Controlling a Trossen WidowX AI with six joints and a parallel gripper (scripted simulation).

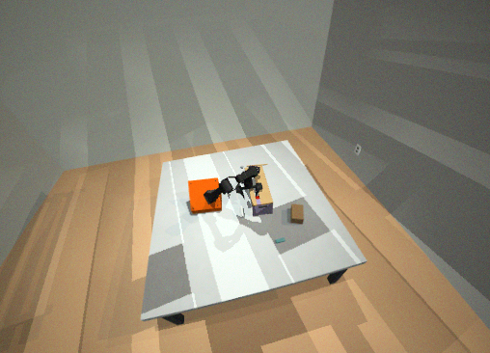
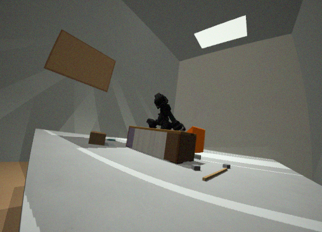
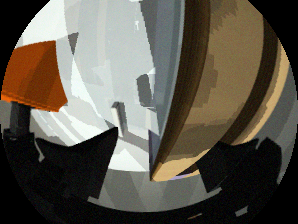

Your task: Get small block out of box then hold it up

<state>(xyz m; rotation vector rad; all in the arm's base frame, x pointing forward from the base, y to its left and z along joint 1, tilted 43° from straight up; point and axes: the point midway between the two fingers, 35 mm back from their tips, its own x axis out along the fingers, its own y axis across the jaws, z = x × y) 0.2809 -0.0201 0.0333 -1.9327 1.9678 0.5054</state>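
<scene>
Now: the red block 60 mm ahead of my gripper tip and 20 mm to the right of it. Also, from my gripper tip: brown block (310 mm ahead, 150 mm to the right, 60 mm below); box (30 mm ahead, 90 mm to the left, 20 mm below); teal piece (150 mm ahead, 310 mm to the right, 80 mm below).
</scene>
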